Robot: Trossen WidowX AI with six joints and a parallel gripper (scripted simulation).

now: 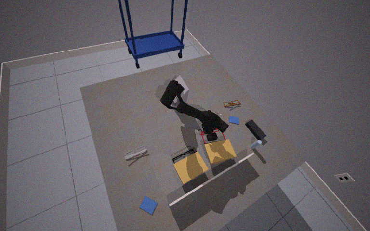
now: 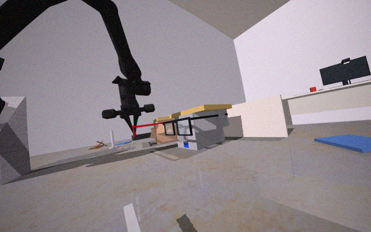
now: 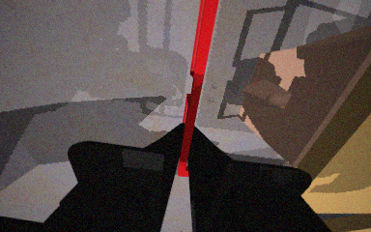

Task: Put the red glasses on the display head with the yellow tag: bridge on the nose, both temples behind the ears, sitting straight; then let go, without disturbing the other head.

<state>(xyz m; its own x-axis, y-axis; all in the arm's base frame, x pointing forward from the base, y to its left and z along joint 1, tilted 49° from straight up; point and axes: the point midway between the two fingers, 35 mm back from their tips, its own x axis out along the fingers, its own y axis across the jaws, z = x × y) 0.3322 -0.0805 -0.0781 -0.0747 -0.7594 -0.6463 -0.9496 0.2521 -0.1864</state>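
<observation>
The tan head lies 13 cm ahead of my gripper tip and 1 cm below it. Also, from my gripper tip: white panel: 26 cm ahead, 13 cm to the right, 1 cm below; grey head: 11 cm ahead, 22 cm to the right, 1 cm below; white post: 6 cm behind, 19 cm to the left, 4 cm below.
</observation>
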